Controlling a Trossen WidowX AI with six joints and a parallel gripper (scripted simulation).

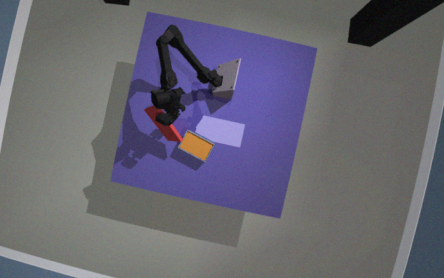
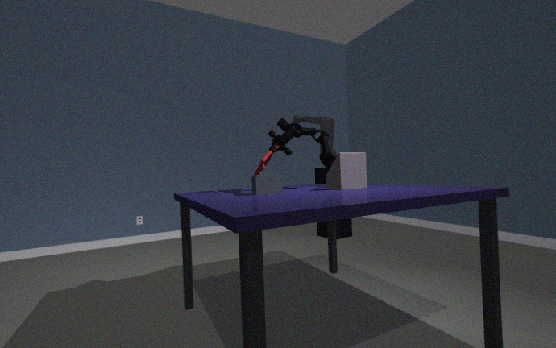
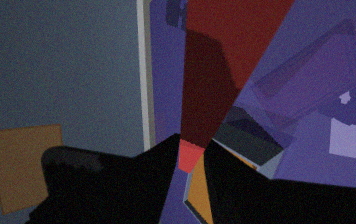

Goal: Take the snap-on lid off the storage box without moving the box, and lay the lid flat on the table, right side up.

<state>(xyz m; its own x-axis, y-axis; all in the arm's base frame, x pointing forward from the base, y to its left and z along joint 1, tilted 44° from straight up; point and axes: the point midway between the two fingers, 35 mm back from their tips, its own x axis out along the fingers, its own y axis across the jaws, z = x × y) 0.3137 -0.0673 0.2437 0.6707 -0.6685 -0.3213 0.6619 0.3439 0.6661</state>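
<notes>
Right now my gripper tip is 1 cm short of the red lid, 6 cm to the left of it and 5 cm above it. From my gripper tip the other things lie so: grey storage box 11 cm ahead, 14 cm to the left, 18 cm below.
</notes>
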